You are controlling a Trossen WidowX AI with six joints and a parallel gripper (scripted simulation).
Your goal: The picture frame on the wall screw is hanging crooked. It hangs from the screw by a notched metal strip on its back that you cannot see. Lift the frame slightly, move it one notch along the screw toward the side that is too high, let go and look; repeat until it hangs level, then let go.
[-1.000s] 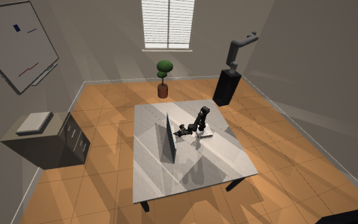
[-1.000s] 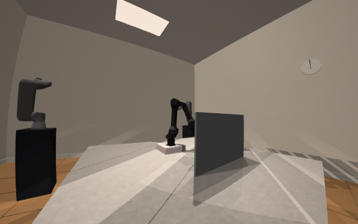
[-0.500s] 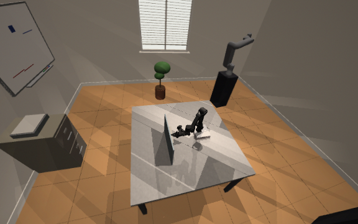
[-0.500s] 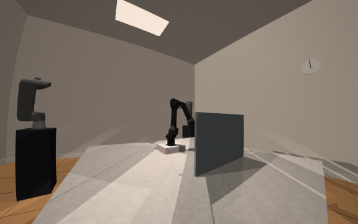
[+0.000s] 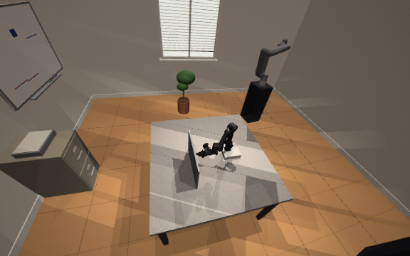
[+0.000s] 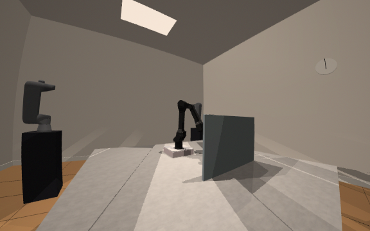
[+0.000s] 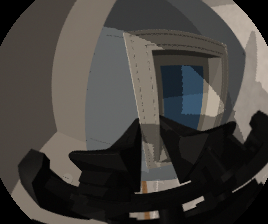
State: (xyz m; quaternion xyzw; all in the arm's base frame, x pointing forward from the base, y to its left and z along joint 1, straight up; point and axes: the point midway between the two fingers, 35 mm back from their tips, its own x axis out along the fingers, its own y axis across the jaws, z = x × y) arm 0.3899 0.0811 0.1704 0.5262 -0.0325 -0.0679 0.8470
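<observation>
The picture frame is 3 cm to the right of my gripper tip and 5 cm below it. Round my gripper tip: grey wall panel: 2 cm ahead, 1 cm to the right, 7 cm below.
</observation>
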